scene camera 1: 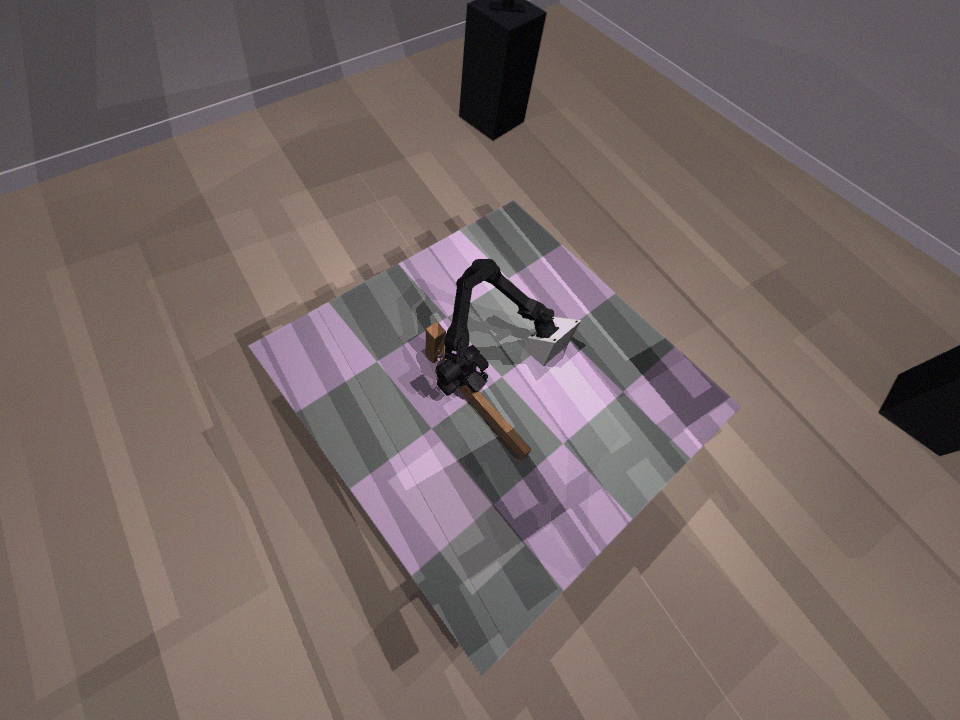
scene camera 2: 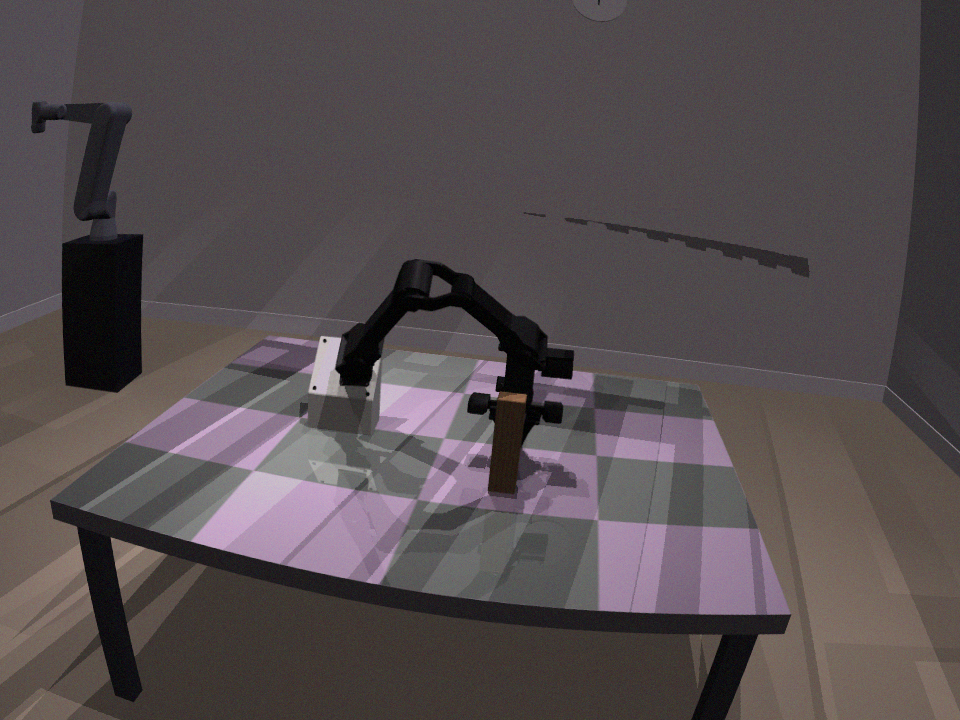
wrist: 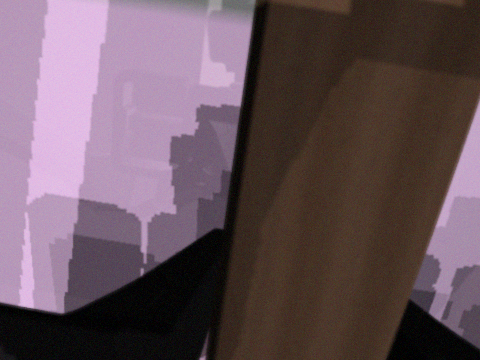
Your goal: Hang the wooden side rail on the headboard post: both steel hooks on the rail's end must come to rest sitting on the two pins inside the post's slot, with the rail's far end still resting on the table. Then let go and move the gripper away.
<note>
In view: my gripper (scene camera 2: 511, 447), a wooden side rail (scene camera 1: 500, 425) and a wooden headboard post (scene camera 2: 510, 411).
The wooden side rail shows as well in the wrist view (wrist: 351, 127). My gripper also shows in scene camera 1 (scene camera 1: 461, 384) and in the wrist view (wrist: 275, 252). Scene camera 2 misses the wooden side rail, which is hidden by the wooden headboard post.
</note>
